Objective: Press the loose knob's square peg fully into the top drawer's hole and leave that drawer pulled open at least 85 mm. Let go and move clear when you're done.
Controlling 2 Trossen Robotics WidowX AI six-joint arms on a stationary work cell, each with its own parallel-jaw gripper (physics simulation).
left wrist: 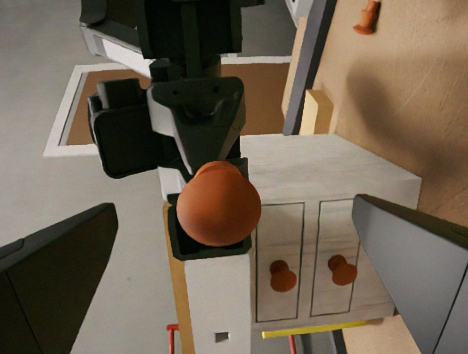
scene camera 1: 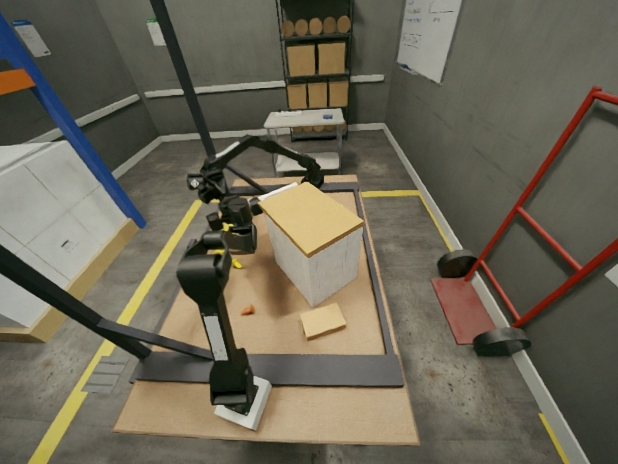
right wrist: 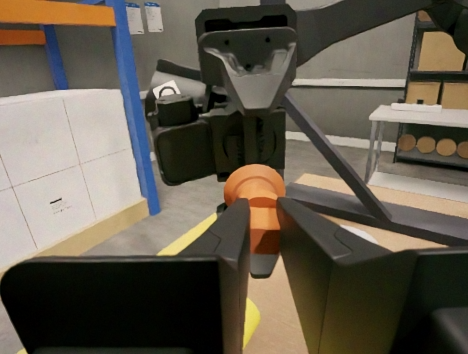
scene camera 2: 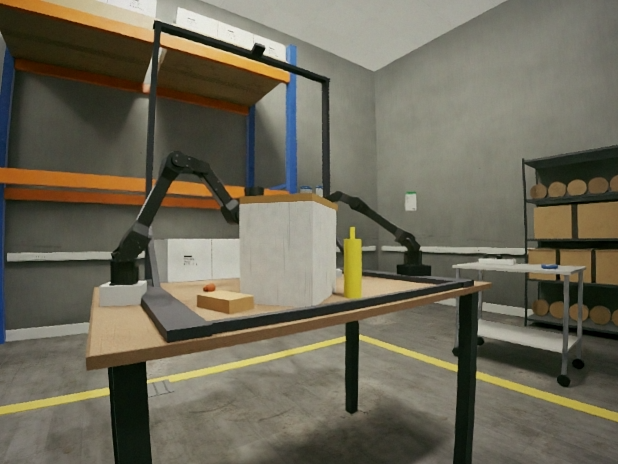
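Where they show: left gripper, between the fingertips: (left wrist: 236, 210) (right wrist: 260, 207); right gripper, between the fingertips: (left wrist: 204, 186) (right wrist: 261, 208); left arm's base, origin of its link: (scene camera 1: 312, 178) (scene camera 2: 413, 265); right arm's base, origin of its link: (scene camera 1: 242, 396) (scene camera 2: 124, 283).
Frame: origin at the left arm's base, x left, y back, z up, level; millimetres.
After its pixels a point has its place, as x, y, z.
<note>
The white cabinet (scene camera 1: 320, 275) {301, -664, 95} (scene camera 2: 280, 250) {342, -598, 80} (left wrist: 350, 160) {134, -606, -11} has a tan top. Its top drawer (left wrist: 215, 295) {17, -471, 176} stands pulled out in the left wrist view, with an empty square hole in its front; how far out is hard to measure. My right gripper (right wrist: 261, 208) {-107, -537, 176} is shut on an orange knob (left wrist: 219, 205) {-136, -525, 171} (right wrist: 255, 182) {-123, -527, 179}, holding it in the air in front of the cabinet. My left gripper (left wrist: 236, 210) {-125, -524, 165} is open, its fingers wide either side of the knob in view and apart from it. Another orange knob (scene camera 1: 248, 310) {89, -792, -40} (scene camera 2: 209, 287) {104, -787, -42} (left wrist: 369, 17) {75, -784, -44} lies on the table.
The two lower drawers have fitted knobs (left wrist: 283, 277) {90, -471, 105} (left wrist: 343, 271) {91, -471, 38}. A wooden block (scene camera 1: 323, 321) {336, -742, -28} (scene camera 2: 225, 302) {394, -732, -34} (left wrist: 316, 112) {272, -738, -28} lies beside the cabinet. A yellow bottle (scene camera 2: 352, 267) {300, -390, 28} (left wrist: 315, 329) {257, -364, 26} stands at its far side. Yellow items (scene camera 1: 235, 262) {-76, -638, -36} lie below the arms.
</note>
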